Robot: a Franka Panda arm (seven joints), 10 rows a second.
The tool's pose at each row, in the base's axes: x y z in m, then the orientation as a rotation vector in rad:
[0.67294, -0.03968, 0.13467, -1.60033, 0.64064, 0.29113]
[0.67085, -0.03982, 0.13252, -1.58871, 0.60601, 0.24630]
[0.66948, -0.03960, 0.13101, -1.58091, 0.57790, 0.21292]
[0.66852, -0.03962, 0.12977, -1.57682, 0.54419, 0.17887]
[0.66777, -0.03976, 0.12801, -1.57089, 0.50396, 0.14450]
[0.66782, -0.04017, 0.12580, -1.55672, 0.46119, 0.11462]
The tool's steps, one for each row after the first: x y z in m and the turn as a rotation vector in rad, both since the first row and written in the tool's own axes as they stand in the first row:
[-0.00050, 0.00295, -0.00021, 0.02575, 0.00206, -0.04609]
[-0.00084, 0.00497, -0.00002, 0.04380, 0.00259, -0.08225]
[-0.00095, 0.00653, -0.00004, 0.05830, 0.00121, -0.12323]
[-0.00057, 0.00841, -0.00006, 0.07421, -0.00427, -0.16852]
[0.00076, 0.01022, -0.00013, 0.09610, -0.01600, -0.21179]

